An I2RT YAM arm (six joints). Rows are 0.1 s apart.
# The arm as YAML. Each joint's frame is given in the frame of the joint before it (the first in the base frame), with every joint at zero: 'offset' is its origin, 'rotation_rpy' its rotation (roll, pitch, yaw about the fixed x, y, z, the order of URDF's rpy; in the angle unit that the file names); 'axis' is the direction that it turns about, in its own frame. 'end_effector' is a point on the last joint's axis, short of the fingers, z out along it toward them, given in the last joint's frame.
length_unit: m
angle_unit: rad
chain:
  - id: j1
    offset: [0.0, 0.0, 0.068]
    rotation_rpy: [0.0, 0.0, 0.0]
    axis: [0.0, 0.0, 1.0]
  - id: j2
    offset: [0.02, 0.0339, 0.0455]
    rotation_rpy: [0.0, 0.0, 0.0]
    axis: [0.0, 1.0, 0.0]
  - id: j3
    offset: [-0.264, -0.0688, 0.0]
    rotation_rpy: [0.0, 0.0, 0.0]
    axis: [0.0, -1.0, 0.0]
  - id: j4
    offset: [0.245, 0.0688, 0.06]
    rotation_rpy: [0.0, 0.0, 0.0]
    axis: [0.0, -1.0, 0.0]
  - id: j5
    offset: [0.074, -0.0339, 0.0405]
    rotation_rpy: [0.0, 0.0, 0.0]
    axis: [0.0, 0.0, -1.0]
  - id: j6
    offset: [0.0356, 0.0, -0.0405]
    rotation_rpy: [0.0, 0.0, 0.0]
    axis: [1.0, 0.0, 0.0]
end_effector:
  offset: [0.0, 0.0, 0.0]
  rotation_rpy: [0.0, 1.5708, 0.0]
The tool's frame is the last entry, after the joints.
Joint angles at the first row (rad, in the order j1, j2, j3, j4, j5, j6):
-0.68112 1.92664 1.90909 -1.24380 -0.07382 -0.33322
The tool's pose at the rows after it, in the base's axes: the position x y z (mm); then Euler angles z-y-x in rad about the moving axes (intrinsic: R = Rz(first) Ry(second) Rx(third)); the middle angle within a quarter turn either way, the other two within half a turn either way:
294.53, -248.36, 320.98, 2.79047, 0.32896, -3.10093
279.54, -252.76, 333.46, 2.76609, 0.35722, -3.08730
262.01, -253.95, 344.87, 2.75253, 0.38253, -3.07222
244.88, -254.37, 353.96, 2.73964, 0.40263, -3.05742
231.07, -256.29, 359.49, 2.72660, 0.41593, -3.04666
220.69, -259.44, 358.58, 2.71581, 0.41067, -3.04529
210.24, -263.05, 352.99, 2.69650, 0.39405, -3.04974
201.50, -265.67, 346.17, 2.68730, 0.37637, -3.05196
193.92, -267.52, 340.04, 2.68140, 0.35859, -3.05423
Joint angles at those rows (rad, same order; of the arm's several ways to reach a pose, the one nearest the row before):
-0.70744 1.90221 1.90906 -1.25447 -0.07457 -0.33741
-0.74217 1.86523 1.90644 -1.25831 -0.07459 -0.34353
-0.77727 1.81525 1.88469 -1.25907 -0.07687 -0.35993
-0.81234 1.76757 1.85953 -1.25908 -0.07877 -0.37707
-0.84553 1.73553 1.84157 -1.25828 -0.08182 -0.39311
-0.87491 1.71874 1.81907 -1.25829 -0.08602 -0.41103
-0.90580 1.70384 1.78165 -1.25369 -0.08792 -0.42476
-0.93136 1.69052 1.74126 -1.24495 -0.08869 -0.44308
-0.95311 1.67983 1.70694 -1.23962 -0.08869 -0.46100

